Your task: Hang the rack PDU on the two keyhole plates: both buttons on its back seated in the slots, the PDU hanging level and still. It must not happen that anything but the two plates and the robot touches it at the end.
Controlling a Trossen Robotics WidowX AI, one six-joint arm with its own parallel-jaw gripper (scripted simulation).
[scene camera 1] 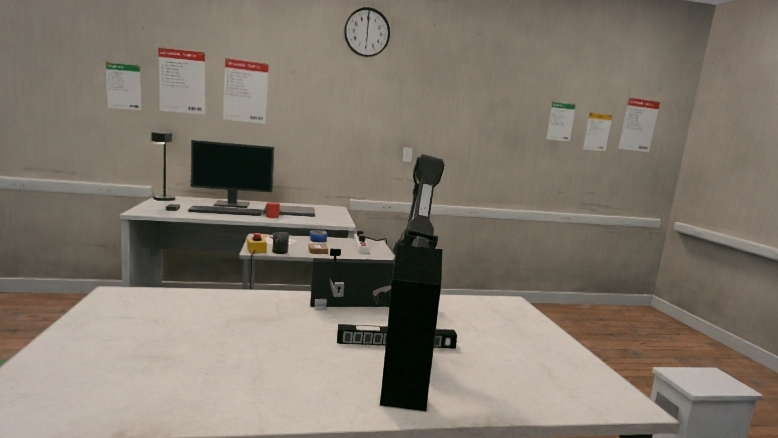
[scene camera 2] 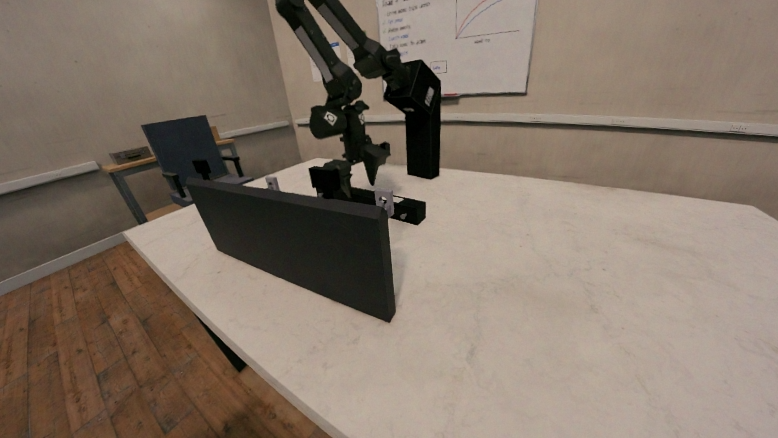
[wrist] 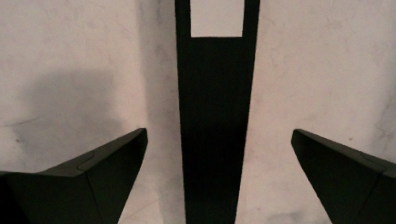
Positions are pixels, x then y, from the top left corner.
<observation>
A rack PDU shows in scene camera 1 (347, 334), in scene camera 2 and in the wrist view. One and the same spot on the rack PDU: (wrist: 216, 54) is (scene camera 2: 374, 195).
</observation>
